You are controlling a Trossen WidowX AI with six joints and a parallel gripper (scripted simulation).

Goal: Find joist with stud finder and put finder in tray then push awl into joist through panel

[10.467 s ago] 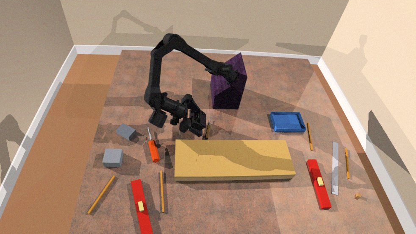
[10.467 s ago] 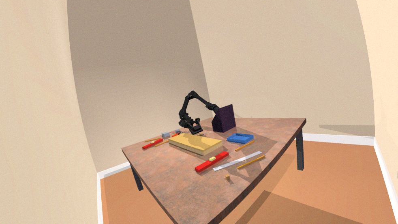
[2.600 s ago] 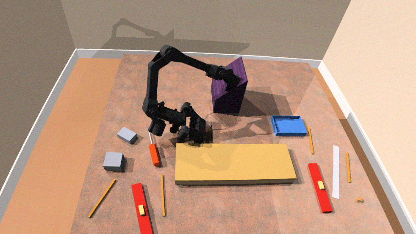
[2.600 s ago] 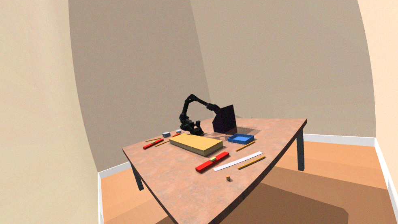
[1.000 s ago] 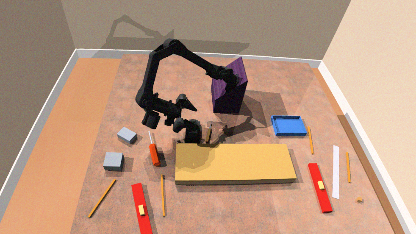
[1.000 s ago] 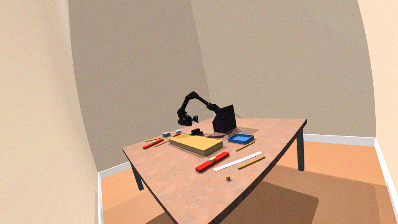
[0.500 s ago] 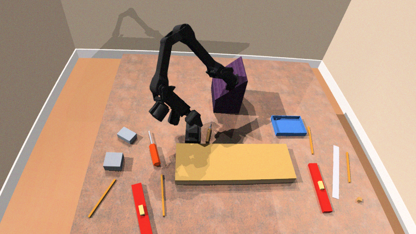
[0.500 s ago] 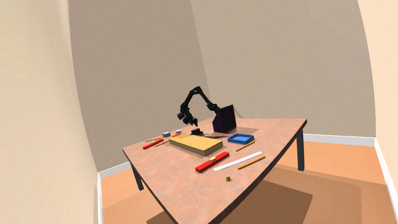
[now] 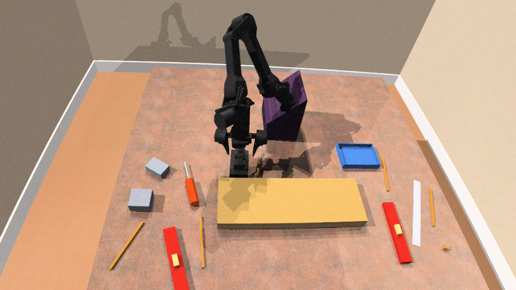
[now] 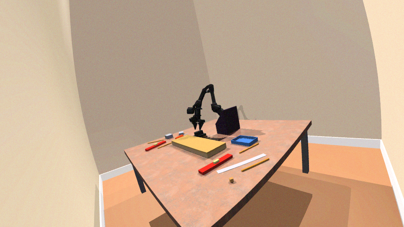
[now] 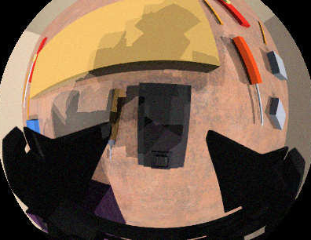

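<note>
Now: the stud finder 3 cm below my gripper tip and 2 cm behind it. The rest, counted from my gripper tip: white strip (69 cm to the left, 16 cm ahead, 7 cm below); then blue tray (50 cm to the left, 9 cm behind, 6 cm below); then awl (8 cm to the left, 7 cm below, 3 cm behind).
</note>
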